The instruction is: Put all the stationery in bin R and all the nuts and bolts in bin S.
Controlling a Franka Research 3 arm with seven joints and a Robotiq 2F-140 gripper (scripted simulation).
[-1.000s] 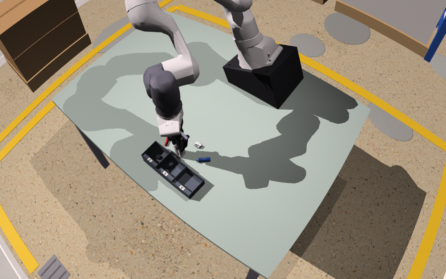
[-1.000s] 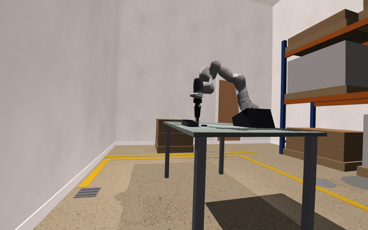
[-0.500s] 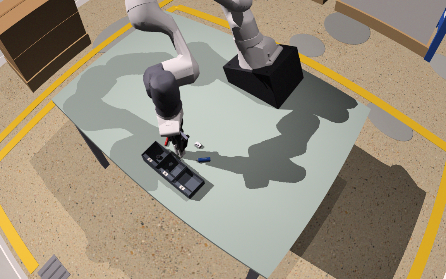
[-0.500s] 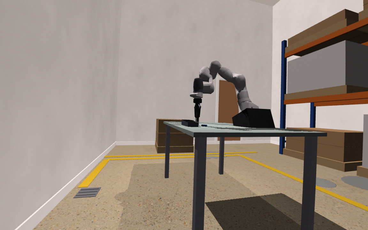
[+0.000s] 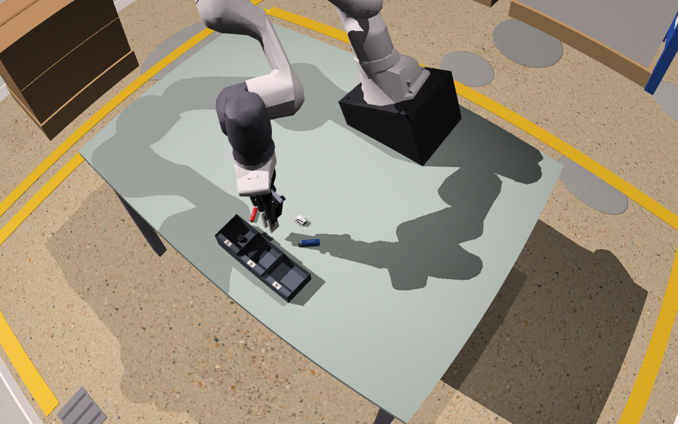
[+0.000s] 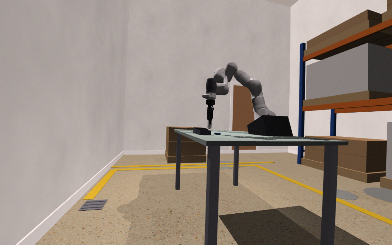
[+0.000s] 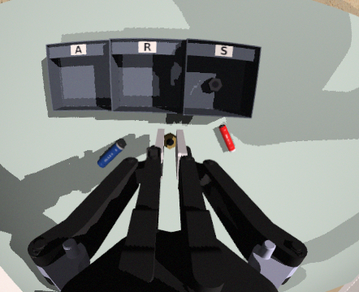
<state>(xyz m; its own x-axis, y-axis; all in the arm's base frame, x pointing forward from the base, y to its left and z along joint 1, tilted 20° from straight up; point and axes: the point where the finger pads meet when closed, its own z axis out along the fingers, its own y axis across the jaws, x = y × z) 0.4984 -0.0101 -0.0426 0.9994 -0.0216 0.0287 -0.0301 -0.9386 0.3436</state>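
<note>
Right now my hand is 80 mm to the left of the red cylinder, 70 mm above it and 10 mm past it. The rest, counted from my hand: small white block: 70 mm below, 70 mm behind, 30 mm to the left; then blue cylinder: 90 mm to the left, 70 mm below, 40 mm behind; then brass nut: 30 mm below.
</note>
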